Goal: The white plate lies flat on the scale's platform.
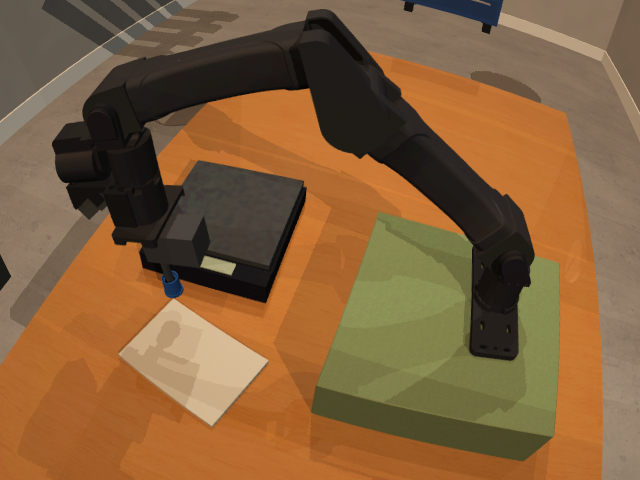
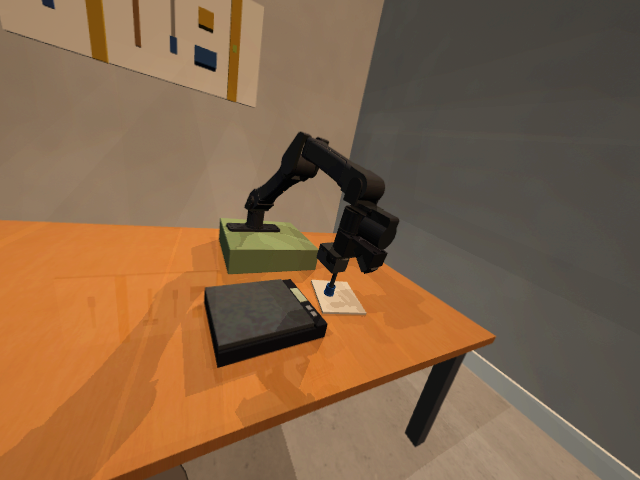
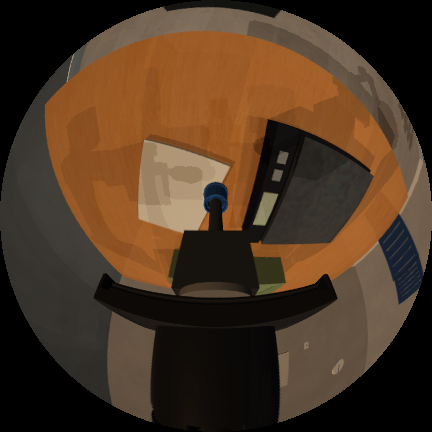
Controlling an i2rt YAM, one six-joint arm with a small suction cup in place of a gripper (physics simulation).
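Seen in the pictures: hand, its tool point: [image 1: 174,290] [image 2: 328,293] [image 3: 215,192]; arm's base, origin of its link: [image 1: 493,299] [image 2: 254,228].
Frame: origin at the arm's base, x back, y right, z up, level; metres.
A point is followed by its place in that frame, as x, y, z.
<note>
The white plate [image 1: 222,372] {-0.344, -0.152, -0.084} [image 2: 347,303] {-0.444, -0.150, -0.084} [image 3: 157,187] {-0.414, -0.168, -0.084} lies flat on the table beside the scale, on the side of its display. It is turned at an angle to the scale. The black scale [image 1: 227,287] {-0.378, -0.013, -0.077} [image 2: 268,348] {-0.525, 0.132, -0.078} [image 3: 259,160] {-0.467, -0.011, -0.086} stands on the table, and its dark platform [image 1: 248,211] {-0.385, 0.119, -0.046} [image 2: 253,310] {-0.440, 0.139, -0.046} [image 3: 330,200] {-0.440, 0.119, -0.046} is bare. My suction gripper [image 1: 172,285] [image 2: 329,290] [image 3: 215,195] {-0.439, -0.071, -0.038} has a blue cup that points down with nothing on it. It hangs above the table near the plate's corner that is nearest the scale. Its exact height is hard to tell.
A green block [image 1: 403,299] {-0.132, -0.026, -0.004} [image 2: 271,260] {-0.199, 0.000, -0.046} [image 3: 270,270] {-0.190, 0.090, -0.045} carries the arm's base [image 1: 493,341] {-0.004, -0.080, 0.009} [image 2: 235,227] {-0.018, 0.077, 0.010}. It stands on the orange table [image 1: 289,444] {-0.234, -0.232, -0.091} [image 2: 129,361] {-0.452, 0.352, -0.091} [image 3: 200,75] {-0.584, -0.096, -0.091}, apart from the plate and the scale. A table edge runs past the scale's outer side.
</note>
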